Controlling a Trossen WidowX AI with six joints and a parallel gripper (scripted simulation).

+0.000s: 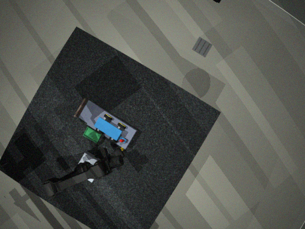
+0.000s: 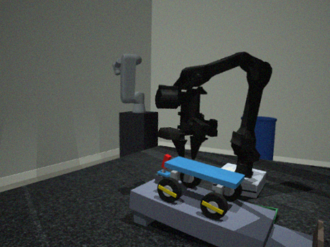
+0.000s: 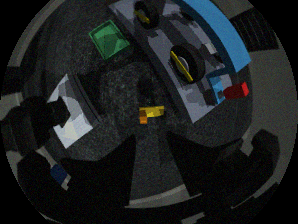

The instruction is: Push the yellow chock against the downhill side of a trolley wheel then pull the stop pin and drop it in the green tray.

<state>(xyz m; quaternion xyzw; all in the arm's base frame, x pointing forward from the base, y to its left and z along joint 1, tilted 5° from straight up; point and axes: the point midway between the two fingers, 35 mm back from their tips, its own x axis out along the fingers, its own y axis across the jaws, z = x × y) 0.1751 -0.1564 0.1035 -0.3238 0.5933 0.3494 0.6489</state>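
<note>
Now: the yellow chock 10 mm ahead of my gripper tip, 10 mm to the right of it and 110 mm below it. Round my gripper tip: red-headed stop pin (120 mm ahead, 20 mm to the right); then blue trolley (160 mm ahead, 90 mm to the left, 10 mm below); then grey ramp (160 mm ahead, 100 mm to the left, 80 mm below).
</note>
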